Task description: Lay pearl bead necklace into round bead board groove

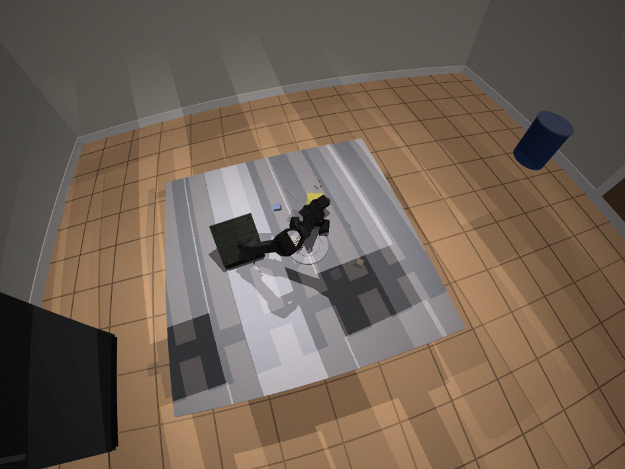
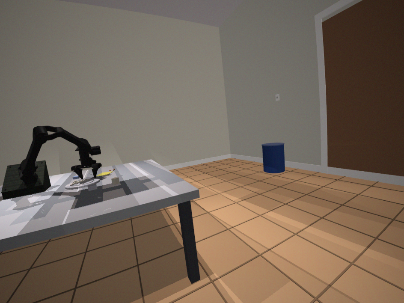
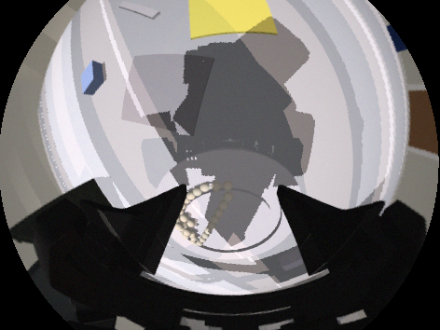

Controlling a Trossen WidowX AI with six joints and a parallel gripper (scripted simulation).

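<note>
Right now the round bead board is 30 mm behind my gripper tip, 60 mm to the right of it and 10 mm below it. Also, from my gripper tip: yellow pad: 100 mm ahead, 190 mm to the left, 20 mm below; grey card: 20 mm behind, 120 mm to the left, 20 mm below; white block: 40 mm ahead, 250 mm to the right, 10 mm below.
</note>
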